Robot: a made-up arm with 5 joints.
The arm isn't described. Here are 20 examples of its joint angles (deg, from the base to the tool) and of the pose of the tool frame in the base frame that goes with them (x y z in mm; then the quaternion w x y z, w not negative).
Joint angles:
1: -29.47 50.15 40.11 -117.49 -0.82
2: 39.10 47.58 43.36 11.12 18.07
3: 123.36 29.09 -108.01 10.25 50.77
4: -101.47 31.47 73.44 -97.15 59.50
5: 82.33 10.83 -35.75 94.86 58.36
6: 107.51 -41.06 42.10 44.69 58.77
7: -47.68 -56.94 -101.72 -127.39 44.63
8: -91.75 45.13 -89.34 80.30 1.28
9: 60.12 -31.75 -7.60 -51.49 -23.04
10: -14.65 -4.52 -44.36 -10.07 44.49
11: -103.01 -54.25 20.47 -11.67 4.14
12: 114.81 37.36 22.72 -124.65 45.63
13: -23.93 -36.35 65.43 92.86 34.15
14: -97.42 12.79 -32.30 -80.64 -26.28
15: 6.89 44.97 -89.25 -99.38 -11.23
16: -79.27 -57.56 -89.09 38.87 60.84
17: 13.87 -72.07 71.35 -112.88 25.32
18: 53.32 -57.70 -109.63 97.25 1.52
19: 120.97 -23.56 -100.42 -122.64 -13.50
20: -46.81 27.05 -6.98 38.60 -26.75
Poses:
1: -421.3 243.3 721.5 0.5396 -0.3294 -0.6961 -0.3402
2: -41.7 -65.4 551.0 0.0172 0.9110 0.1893 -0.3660
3: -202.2 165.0 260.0 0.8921 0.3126 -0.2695 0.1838
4: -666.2 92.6 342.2 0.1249 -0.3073 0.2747 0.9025
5: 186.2 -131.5 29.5 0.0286 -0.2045 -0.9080 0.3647
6: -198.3 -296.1 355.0 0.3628 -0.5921 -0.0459 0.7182
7: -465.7 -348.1 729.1 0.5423 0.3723 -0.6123 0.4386
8: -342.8 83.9 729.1 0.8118 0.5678 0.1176 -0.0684
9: 89.1 -180.2 510.1 0.9809 -0.0087 -0.0250 0.1928
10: -99.1 9.4 603.4 0.2923 -0.4382 -0.8442 -0.0995
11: -336.7 -154.6 372.1 0.2794 -0.1712 -0.8281 -0.4548
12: 216.1 206.3 93.3 0.6967 -0.6228 0.3523 0.0518
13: -463.8 -341.2 349.8 0.1092 -0.9619 -0.0509 0.2454
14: -641.5 -0.8 355.8 0.2227 -0.3874 -0.8711 0.2037
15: -50.4 229.4 726.6 0.7103 0.0646 -0.0255 0.7005
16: -438.6 -8.1 668.3 0.5301 -0.2478 0.6322 0.5078
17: -149.7 -445.5 550.2 0.5545 0.0221 0.3433 -0.7578
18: 295.9 -55.2 303.8 0.1521 -0.6573 -0.7261 -0.1330
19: 147.1 -128.1 -34.4 0.4609 0.7980 0.3589 -0.1481
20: -347.3 -135.1 590.1 0.0346 -0.9883 -0.1370 0.0569
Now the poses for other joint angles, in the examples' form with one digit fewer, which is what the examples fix.
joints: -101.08 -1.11 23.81 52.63 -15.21
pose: -379 -233 284 0.156 -0.822 -0.153 -0.526
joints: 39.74 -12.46 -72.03 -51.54 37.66
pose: 42 18 606 0.879 -0.020 -0.457 0.136
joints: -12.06 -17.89 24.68 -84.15 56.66
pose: -148 -161 800 0.639 -0.286 -0.231 -0.676
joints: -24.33 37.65 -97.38 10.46 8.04
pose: -113 67 530 0.088 0.358 0.720 -0.588
